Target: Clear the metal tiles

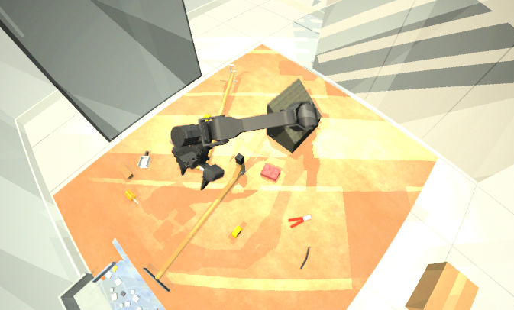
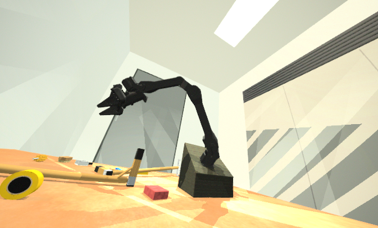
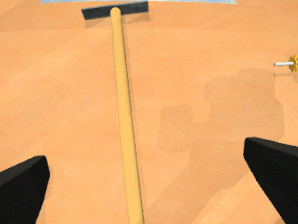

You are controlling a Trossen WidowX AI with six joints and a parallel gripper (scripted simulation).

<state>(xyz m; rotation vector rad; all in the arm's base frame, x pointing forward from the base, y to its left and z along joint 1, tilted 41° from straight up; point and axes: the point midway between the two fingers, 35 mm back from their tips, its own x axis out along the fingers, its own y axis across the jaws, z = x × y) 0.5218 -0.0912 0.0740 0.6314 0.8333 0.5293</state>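
The long scraper is 200 mm below my gripper tip, 60 mm ahead of it and 40 mm to the left of it. Round my gripper tip: yellow screwdriver 260 mm to the right, 250 mm ahead, 240 mm below; then red block 300 mm behind, 250 mm below, 80 mm to the left; then yellow tape roll 230 mm below, 180 mm to the left, 20 mm behind.
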